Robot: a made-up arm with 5 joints. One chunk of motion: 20 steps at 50 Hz.
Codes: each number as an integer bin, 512 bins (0 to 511) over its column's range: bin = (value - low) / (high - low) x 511, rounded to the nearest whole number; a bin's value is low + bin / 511 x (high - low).
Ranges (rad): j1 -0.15..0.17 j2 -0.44..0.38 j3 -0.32..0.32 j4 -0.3..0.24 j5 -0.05..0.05
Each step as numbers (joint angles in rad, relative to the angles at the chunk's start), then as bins.
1 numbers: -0.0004 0.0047 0.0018 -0.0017 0.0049
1 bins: 239 277 257 282 281
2 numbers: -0.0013 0.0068 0.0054 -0.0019 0.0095
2 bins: 237 278 260 282 304
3 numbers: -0.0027 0.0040 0.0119 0.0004 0.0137
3 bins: 235 277 265 284 326
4 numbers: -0.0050 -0.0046 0.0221 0.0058 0.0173
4 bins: 232 271 273 289 344
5 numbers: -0.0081 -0.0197 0.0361 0.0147 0.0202
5 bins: 227 262 284 298 359
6 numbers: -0.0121 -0.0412 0.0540 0.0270 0.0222
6 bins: 220 249 299 309 369
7 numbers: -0.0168 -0.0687 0.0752 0.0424 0.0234
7 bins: 213 231 316 324 375
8 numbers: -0.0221 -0.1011 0.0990 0.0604 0.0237
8 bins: 204 211 335 341 377
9 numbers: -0.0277 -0.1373 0.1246 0.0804 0.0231
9 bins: 195 189 355 360 374
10 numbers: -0.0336 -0.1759 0.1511 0.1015 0.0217
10 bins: 186 165 376 380 366
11 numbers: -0.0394 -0.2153 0.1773 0.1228 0.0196
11 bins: 177 140 397 400 356
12 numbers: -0.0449 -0.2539 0.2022 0.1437 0.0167
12 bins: 168 116 417 420 341
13 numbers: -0.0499 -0.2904 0.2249 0.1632 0.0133
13 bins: 160 93 435 438 323
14 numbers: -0.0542 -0.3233 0.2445 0.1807 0.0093
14 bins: 153 73 451 455 303
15 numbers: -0.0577 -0.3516 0.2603 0.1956 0.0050
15 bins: 147 55 463 469 281
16 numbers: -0.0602 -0.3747 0.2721 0.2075 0.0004
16 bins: 143 41 473 480 258
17 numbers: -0.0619 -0.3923 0.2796 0.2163 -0.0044
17 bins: 141 30 479 489 233
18 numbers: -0.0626 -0.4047 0.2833 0.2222 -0.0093
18 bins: 140 22 482 494 208
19 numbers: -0.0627 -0.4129 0.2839 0.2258 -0.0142
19 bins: 139 17 482 498 183
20 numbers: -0.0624 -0.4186 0.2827 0.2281 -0.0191
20 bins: 140 13 481 500 158
